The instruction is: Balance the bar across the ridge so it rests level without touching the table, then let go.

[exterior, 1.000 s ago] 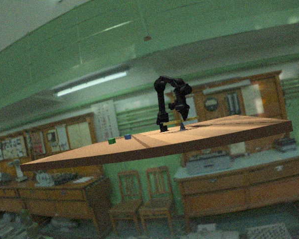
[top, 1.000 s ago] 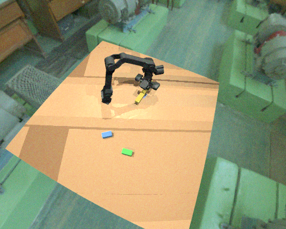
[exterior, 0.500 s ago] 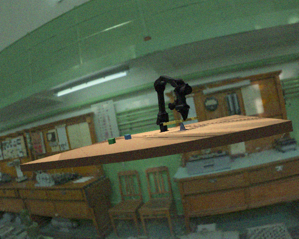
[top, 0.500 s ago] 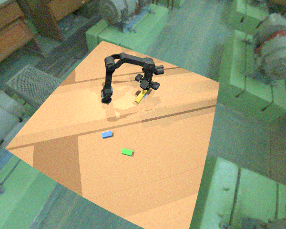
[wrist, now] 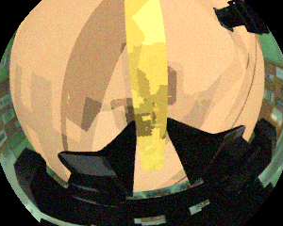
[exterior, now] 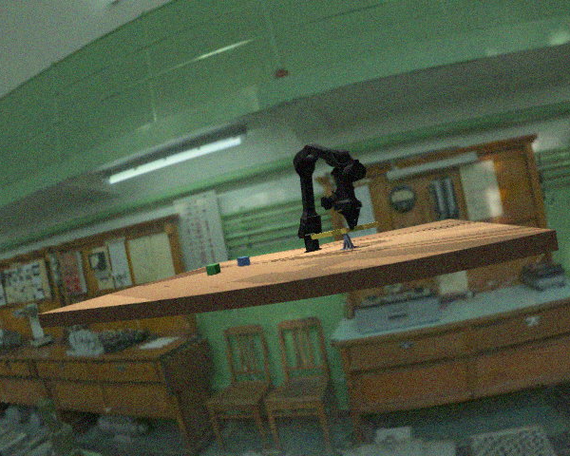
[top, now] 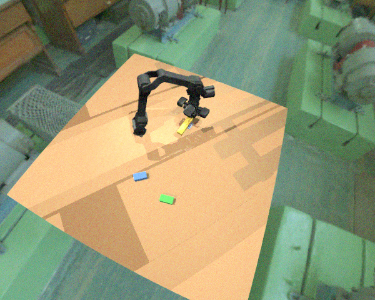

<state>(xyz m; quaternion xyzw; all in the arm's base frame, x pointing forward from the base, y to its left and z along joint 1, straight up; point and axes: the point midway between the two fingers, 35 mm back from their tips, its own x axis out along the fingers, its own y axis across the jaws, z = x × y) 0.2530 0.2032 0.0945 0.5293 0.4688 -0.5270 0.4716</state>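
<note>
The yellow bar lies 3 cm to the right of my gripper tip. Round my gripper tip: blue block (45 cm to the right, 10 cm behind, 4 cm below); then green block (50 cm to the right, 8 cm ahead, 4 cm below).
</note>
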